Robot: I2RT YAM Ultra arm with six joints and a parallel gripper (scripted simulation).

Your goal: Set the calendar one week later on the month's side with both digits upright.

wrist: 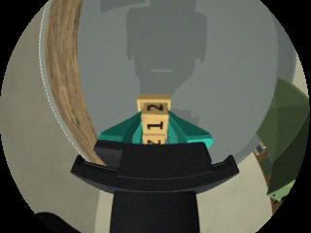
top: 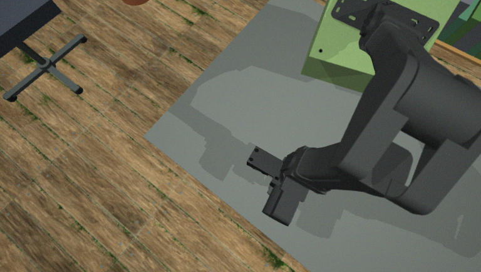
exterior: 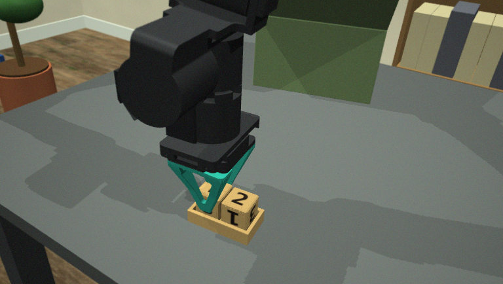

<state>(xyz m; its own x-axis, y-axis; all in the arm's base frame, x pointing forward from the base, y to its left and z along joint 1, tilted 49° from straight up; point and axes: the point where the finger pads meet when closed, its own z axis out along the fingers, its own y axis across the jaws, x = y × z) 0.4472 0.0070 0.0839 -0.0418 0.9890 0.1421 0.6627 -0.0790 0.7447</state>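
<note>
Now: hand 2 cm to the right of the tray and 2 cm above it.
</note>
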